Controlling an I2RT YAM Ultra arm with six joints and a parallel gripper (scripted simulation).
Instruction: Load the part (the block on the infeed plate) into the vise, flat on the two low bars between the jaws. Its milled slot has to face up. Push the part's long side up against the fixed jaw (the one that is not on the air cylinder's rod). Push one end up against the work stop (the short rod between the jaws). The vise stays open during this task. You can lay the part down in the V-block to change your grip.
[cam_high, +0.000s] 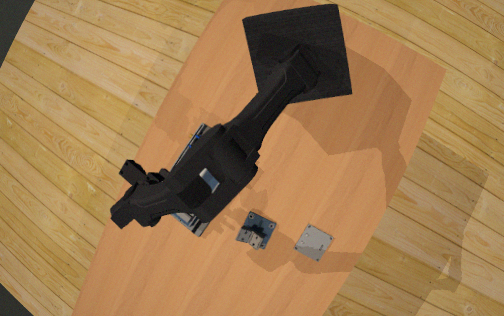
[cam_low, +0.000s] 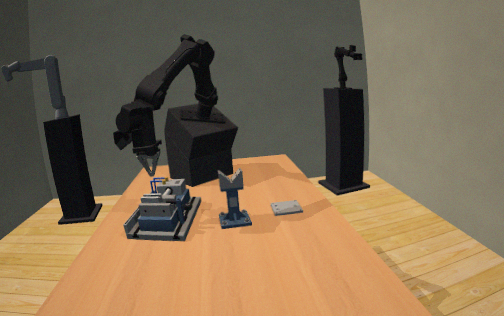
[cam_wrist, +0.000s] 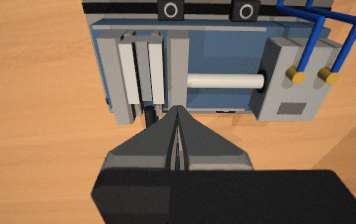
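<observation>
My gripper is now 70 mm above the part, 30 mm short of it and 10 mm to the left of it. Also, from my hand: black rod (80 mm below, 50 mm to the left, 50 mm ahead); cylinder rod (90 mm below, 50 mm behind, 30 mm to the left); moving jaw (90 mm below, 20 mm to the left).
</observation>
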